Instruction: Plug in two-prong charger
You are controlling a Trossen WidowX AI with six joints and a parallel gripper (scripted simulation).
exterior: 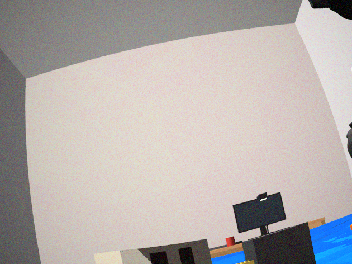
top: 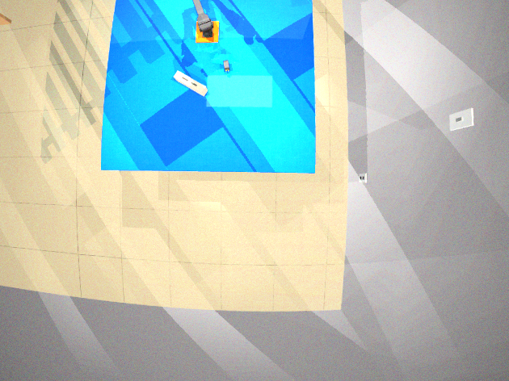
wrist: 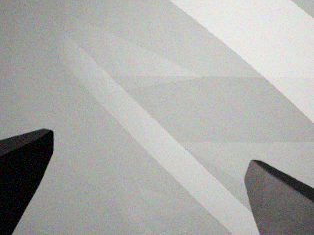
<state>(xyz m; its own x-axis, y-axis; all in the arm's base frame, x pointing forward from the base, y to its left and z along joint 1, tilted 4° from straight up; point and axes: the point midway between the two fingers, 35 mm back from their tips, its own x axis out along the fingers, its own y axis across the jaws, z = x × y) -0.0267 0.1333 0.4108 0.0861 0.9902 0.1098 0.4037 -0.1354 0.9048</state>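
The dark charger lies 400 mm below my gripper tip, 240 mm ahead of it and 40 mm to the right of it.
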